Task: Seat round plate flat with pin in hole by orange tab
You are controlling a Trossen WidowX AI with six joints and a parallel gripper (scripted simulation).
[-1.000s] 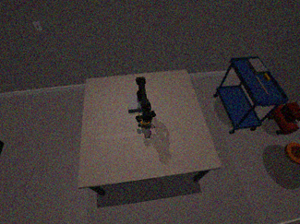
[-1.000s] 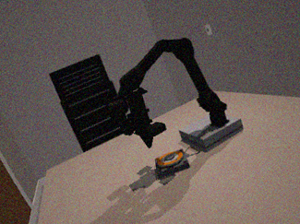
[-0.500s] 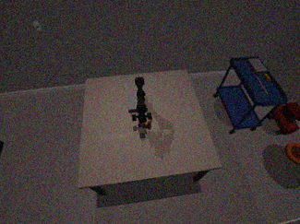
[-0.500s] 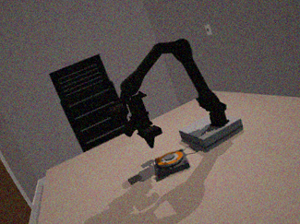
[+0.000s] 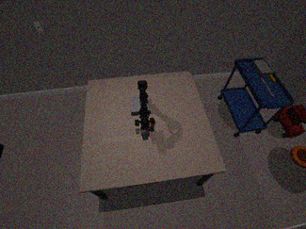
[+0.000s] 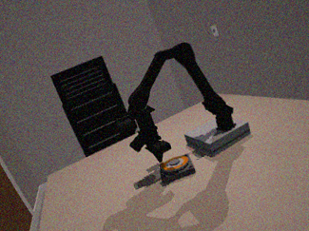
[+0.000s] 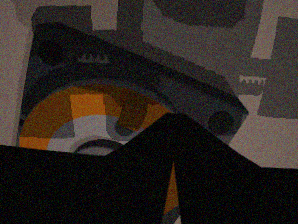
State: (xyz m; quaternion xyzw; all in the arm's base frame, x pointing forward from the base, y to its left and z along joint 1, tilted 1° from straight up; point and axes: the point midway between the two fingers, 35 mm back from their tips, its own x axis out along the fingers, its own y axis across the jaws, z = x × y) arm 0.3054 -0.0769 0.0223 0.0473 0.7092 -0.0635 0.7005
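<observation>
My gripper tip is now 1 cm past the round plate, 3 cm to the right of it and 1 cm above it. The rest, counted from my gripper tip: dark square base: 3 cm behind, 4 cm to the left, 2 cm below.
</observation>
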